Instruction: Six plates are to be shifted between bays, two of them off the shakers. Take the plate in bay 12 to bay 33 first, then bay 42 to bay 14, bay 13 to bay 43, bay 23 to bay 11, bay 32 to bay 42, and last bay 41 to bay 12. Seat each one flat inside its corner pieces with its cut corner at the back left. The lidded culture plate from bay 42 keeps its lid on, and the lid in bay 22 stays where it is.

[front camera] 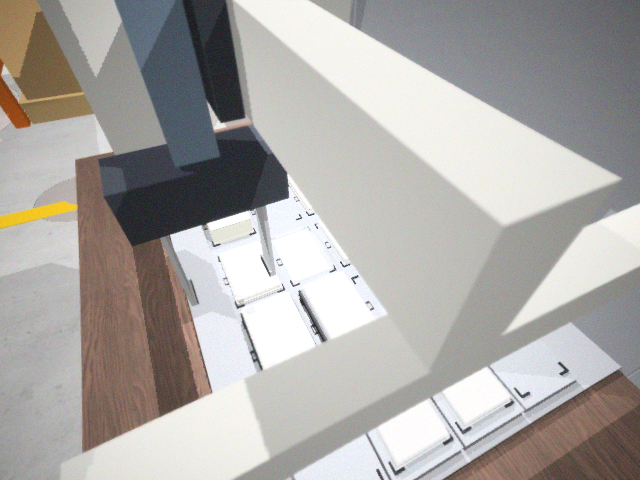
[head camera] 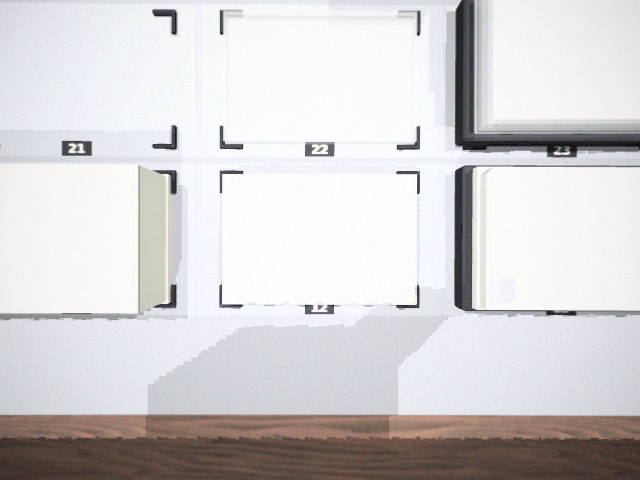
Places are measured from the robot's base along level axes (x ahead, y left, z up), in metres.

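Pixels of known places: gripper, fingertip midpoint: [front camera: 231, 280].
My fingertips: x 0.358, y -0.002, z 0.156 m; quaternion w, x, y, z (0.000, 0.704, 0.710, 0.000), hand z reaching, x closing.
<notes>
For each thing: its top centre in the pictures, then the offset to it from my fingertips.
- flat clear lid at its top centre: [head camera: 320, 75] [front camera: 300, 252] dz -0.149, dx -0.130, dy +0.152 m
- tall cream block at its top centre: [head camera: 24, 238] [front camera: 222, 205] dz -0.115, dx -0.294, dy +0.045 m
A white plate [front camera: 250, 273] [head camera: 319, 237] sits within the corner pieces of bay 12; its cut corner cannot be made out. My gripper [front camera: 233, 288] hangs above the deck with its two jaws wide apart and empty. In the front view one jaw overlaps the bay 12 plate and the other hangs before bare deck. The head view does not show the jaws. A white plate [front camera: 279, 330] [head camera: 563, 237] is on the dark shaker in bay 13, and another plate [front camera: 338, 304] [head camera: 568, 62] is on the shaker in bay 23. A flat clear lid [front camera: 302, 253] [head camera: 319, 77] lies in bay 22.
A tall cream block [front camera: 231, 229] [head camera: 67, 237] stands beside the bay 12 plate, on its left in the head view. The pale gantry beam [front camera: 361, 129] hides much of the deck in the front view. Two white plates [front camera: 413, 434] [front camera: 478, 395] show beyond the front rail [front camera: 320, 377].
</notes>
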